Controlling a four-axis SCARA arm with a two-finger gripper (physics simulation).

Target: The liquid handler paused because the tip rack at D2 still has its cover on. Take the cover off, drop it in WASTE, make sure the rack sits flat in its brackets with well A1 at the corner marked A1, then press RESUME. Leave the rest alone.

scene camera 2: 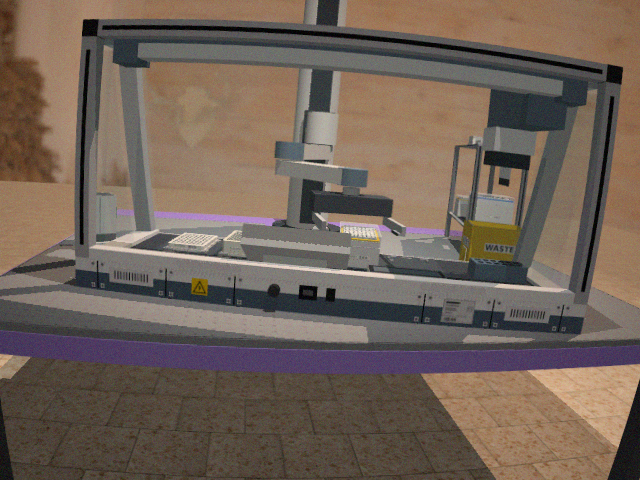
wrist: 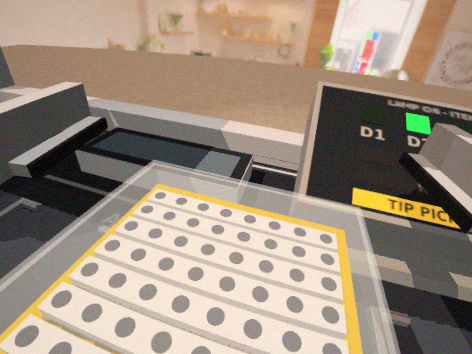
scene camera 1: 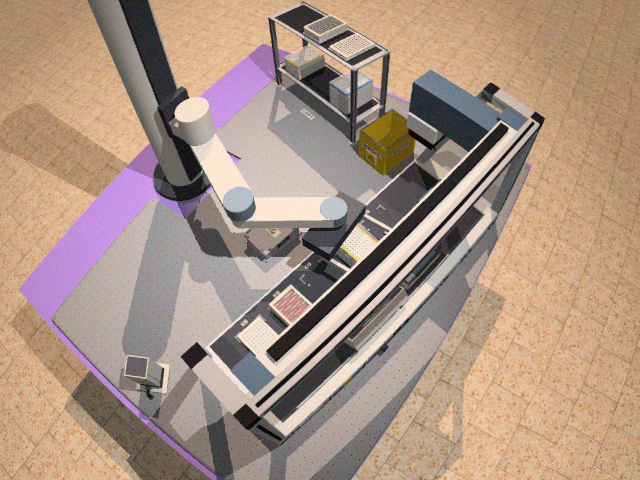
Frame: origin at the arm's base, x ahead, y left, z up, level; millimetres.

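Where they show: gripper, fingertip midpoint: (scene camera 2: pixel 364 229) (wrist: pixel 254 121); arm's base at its link origin: (scene camera 1: pixel 186 172).
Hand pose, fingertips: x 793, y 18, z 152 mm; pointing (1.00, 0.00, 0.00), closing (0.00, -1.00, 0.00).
Each offset is from my fingertips to the centre of the thing. "pt": to the spot under its first point.
The D2 tip rack @(88 mm back, 11 mm left, 26 mm down) (scene camera 1: pixel 360 242) (scene camera 2: pixel 364 253) (wrist: pixel 227 257) has a yellow edge and rows of dark round holes. Its clear cover @(pt 53 mm back, 38 mm right, 15 mm down) (wrist: pixel 369 250) is on it, with a pale letter A at its far left side. Whether the rack sits fully flat is hard to tell. My gripper (scene camera 2: pixel 358 224) (wrist: pixel 254 121) is open and empty. Its fingers are spread wide, one to each side, at about the height of the rack's top; in the scene camera 1 view the arm hides them. The yellow WASTE bin @(228 mm back, 424 mm left, 71 mm down) (scene camera 1: pixel 386 149) (scene camera 2: pixel 485 240) stands apart. RESUME is not readable.
A lamp panel @(pt 30 mm ahead, 56 mm right, 26 mm down) (wrist: pixel 340 155) with a green D2 lamp @(54 mm ahead, 111 mm right, 7 mm down) (wrist: pixel 418 123) stands at the right, partly behind a finger. A dark display @(pt 77 mm ahead, 74 mm left, 64 mm down) (wrist: pixel 165 150) lies beyond the rack. A red-striped plate @(132 mm back, 233 mm right, 71 mm down) (scene camera 1: pixel 291 304), a white plate @(154 mm back, 355 mm right, 80 mm down) (scene camera 1: pixel 257 334) and a long overhead beam (scene camera 1: pixel 387 242) are nearby.
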